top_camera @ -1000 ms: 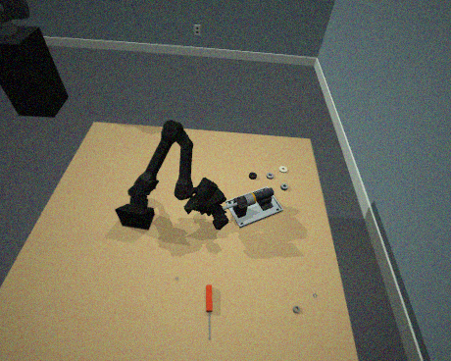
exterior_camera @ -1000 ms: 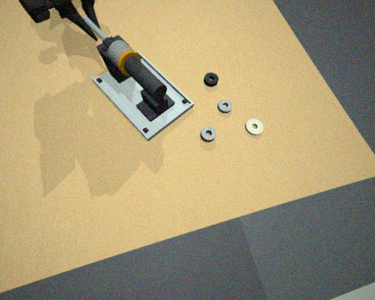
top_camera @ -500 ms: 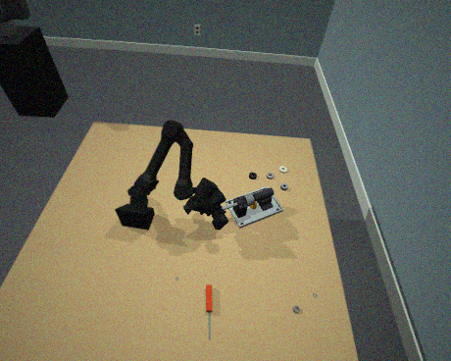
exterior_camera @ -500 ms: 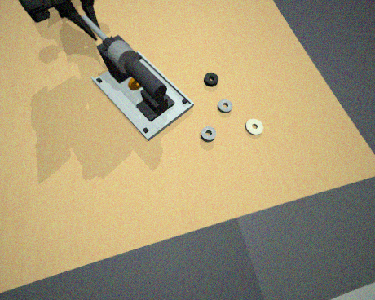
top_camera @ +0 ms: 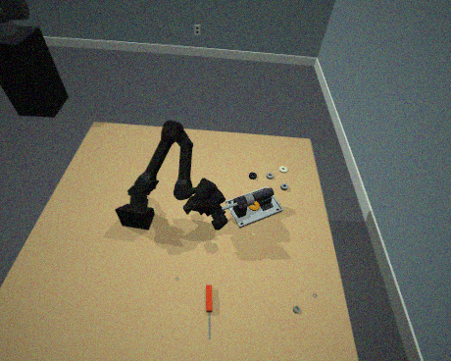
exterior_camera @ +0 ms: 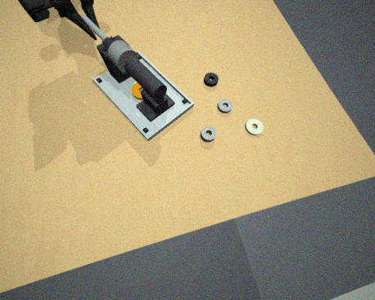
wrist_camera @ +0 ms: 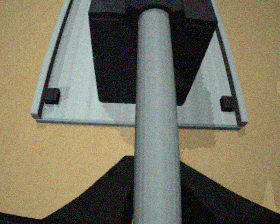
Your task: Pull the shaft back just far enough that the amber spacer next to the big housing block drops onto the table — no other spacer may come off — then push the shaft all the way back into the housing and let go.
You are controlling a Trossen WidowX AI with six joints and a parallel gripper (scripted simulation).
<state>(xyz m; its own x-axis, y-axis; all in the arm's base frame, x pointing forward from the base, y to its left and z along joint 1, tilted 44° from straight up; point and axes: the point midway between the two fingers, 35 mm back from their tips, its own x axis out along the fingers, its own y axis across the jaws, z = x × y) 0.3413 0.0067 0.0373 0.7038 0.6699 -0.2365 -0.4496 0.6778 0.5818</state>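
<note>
The grey shaft lies 4 cm ahead of my gripper tip, 2 cm to the left of it and 2 cm above it. From my gripper tip the other things lie so: amber spacer: 14 cm ahead, 7 cm to the left, 4 cm below.
</note>
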